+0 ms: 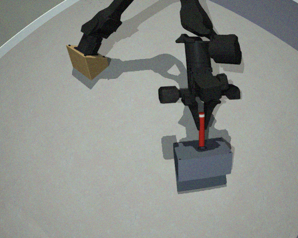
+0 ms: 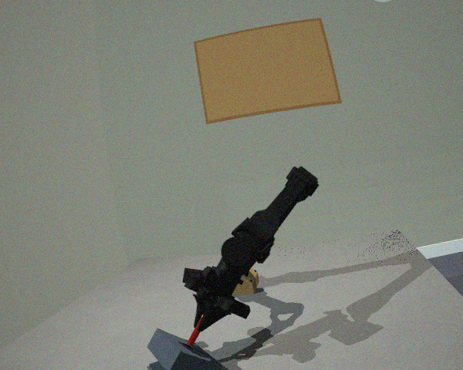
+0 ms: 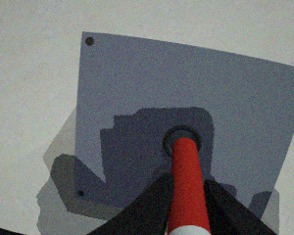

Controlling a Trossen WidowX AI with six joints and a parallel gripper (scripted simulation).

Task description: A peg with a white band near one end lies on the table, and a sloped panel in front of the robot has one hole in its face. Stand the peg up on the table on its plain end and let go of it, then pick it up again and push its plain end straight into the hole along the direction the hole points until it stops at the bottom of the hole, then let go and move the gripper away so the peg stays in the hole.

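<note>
Right now the grey sloped panel is 30 mm ahead of my gripper tip, 40 mm to the right of it and 50 mm below it. The rest, counted from my gripper tip: red peg 10 mm behind, 10 mm to the left, 10 mm above.
</note>
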